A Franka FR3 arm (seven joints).
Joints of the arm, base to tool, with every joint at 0 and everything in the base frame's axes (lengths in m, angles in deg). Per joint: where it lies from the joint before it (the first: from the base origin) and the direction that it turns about. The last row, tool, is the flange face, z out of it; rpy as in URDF.
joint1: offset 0 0 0.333 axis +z
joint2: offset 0 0 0 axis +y
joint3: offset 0 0 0.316 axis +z
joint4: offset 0.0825 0 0 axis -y
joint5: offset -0.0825 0 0.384 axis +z
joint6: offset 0 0 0 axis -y
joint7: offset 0.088 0 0 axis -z
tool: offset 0 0 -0.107 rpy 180 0 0
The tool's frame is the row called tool.
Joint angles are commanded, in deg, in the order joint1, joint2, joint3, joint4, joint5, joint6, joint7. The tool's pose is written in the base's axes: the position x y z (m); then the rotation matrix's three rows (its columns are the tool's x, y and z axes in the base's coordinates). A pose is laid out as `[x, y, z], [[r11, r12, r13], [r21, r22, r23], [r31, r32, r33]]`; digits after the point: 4 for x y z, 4 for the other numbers.
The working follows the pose.
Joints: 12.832, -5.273, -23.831, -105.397, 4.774, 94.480, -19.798
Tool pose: [0.5150, -0.0990, 0.5502], [[0.9869, 0.1396, -0.0809], [0.1498, -0.9791, 0.1375], [-0.0600, -0.1478, -0.9872]]
Where each joint sits with the arm in this pose, in the base's axes (m; each line is computed from the numbers above, not from the rounded line before):
joint1: 0.0000 0.0000 0.3330
joint2: 0.0000 0.0000 0.3330
joint3: -0.0283 -0.0064 0.6477
joint4: 0.0524 -0.0223 0.6546
joint5: 0.4378 -0.0970 0.6652
joint6: 0.4378 -0.0970 0.6652
joint7: 0.5237 -0.1137 0.6559
the tool: 0.5150 -0.0990 0.5502

